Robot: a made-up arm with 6 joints. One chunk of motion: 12 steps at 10 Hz.
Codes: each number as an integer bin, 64 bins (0 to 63) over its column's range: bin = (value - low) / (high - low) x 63, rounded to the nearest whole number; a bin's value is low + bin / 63 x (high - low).
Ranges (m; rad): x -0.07..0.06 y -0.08..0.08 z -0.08..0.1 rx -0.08..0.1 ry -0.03..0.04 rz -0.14..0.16
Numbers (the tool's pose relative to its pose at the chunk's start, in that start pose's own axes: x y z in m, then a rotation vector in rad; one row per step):
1: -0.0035 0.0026 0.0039 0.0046 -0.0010 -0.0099
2: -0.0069 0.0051 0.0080 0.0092 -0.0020 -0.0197
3: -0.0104 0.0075 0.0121 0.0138 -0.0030 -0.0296
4: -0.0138 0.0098 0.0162 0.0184 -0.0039 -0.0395
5: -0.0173 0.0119 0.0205 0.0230 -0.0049 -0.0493
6: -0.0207 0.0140 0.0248 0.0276 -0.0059 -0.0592
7: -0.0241 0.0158 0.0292 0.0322 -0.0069 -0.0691
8: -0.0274 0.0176 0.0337 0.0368 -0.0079 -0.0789
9: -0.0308 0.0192 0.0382 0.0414 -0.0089 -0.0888
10: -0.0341 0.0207 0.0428 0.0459 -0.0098 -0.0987
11: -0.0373 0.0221 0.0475 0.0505 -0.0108 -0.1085
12: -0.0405 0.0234 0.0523 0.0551 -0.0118 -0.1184
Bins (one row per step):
1: 32 33 29 30 26 27
2: 31 34 31 31 25 25
3: 29 34 32 33 24 23
4: 27 35 34 34 23 21
5: 26 36 35 36 23 19
6: 24 37 37 38 22 17
7: 22 38 38 39 21 15
8: 21 38 40 41 20 13
9: 19 39 41 42 19 11
10: 17 40 43 44 18 9
11: 16 40 45 46 17 7
12: 14 41 46 47 16 5

